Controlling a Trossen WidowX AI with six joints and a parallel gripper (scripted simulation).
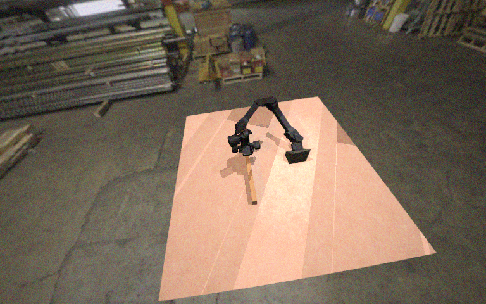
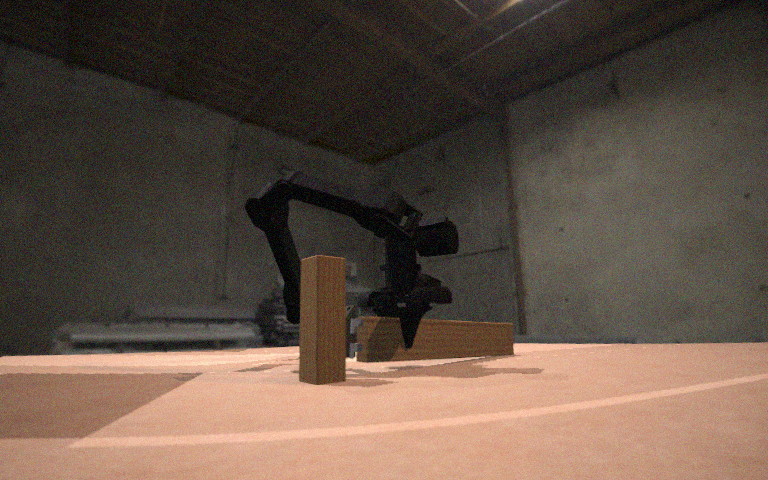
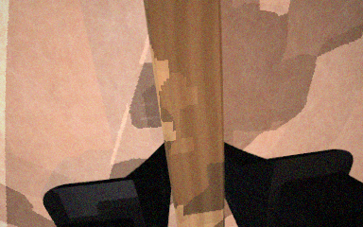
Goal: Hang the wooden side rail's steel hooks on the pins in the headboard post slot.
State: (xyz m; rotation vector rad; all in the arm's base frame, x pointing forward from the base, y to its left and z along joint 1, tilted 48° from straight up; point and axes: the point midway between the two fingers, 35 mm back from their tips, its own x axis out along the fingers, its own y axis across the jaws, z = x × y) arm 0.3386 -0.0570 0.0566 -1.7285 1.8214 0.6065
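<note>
The headboard post lies 16 cm to the right of my gripper tip, 4 cm above it and 1 cm behind it.
</note>
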